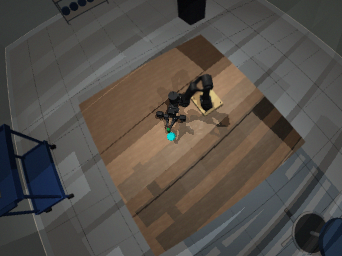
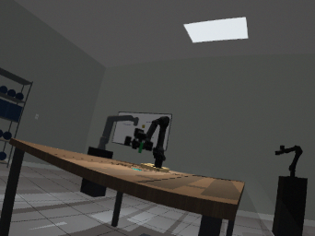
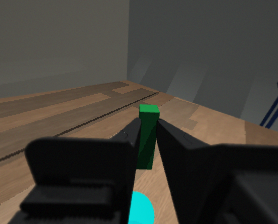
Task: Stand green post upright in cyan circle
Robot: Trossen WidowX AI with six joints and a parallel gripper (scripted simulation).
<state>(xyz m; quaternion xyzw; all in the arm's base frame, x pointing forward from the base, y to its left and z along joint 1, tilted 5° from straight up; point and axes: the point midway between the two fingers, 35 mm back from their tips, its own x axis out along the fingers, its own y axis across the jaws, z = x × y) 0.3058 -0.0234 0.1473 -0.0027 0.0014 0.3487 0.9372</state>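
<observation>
Right now my gripper tip is 16 cm above the cyan circle. Round my gripper tip: green post (2 cm below).
</observation>
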